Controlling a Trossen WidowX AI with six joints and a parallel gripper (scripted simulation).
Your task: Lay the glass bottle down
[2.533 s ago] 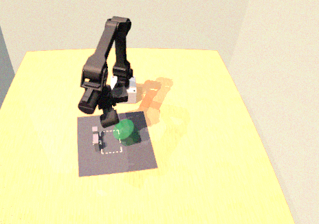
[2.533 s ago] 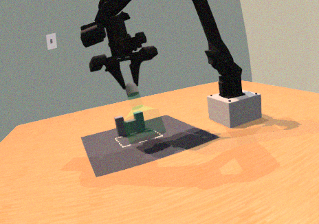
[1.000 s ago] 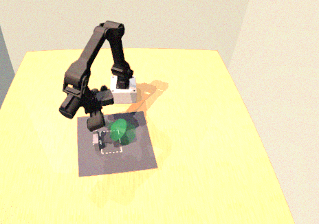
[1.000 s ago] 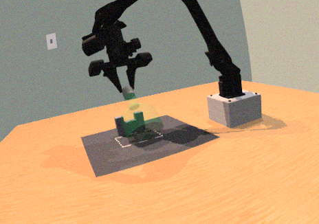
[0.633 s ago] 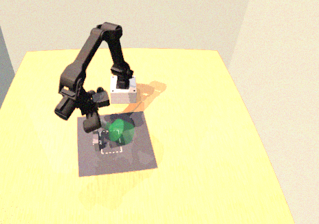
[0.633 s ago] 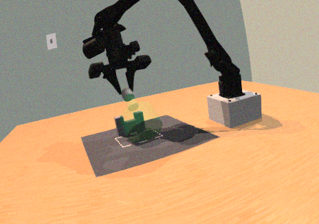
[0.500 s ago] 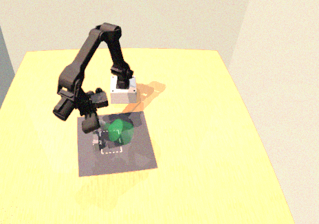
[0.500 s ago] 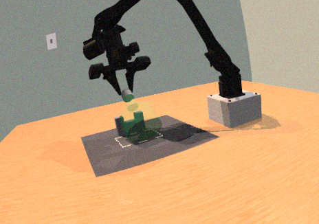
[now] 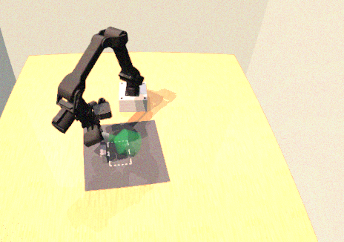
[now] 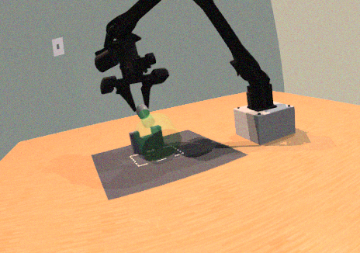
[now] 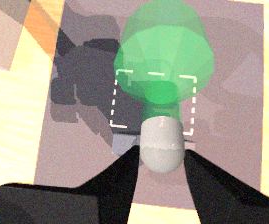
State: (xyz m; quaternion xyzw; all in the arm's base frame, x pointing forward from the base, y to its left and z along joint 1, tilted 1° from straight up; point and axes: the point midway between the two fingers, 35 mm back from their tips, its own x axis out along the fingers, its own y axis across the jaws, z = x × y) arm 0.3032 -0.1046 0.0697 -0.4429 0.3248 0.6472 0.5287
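Now: gripper tip 5 cm to the right of the green glass bottle, 3 cm above it and 1 cm past it. Also, from my gripper tip: dark grey mat 11 cm below, 7 cm to the left, 1 cm behind.
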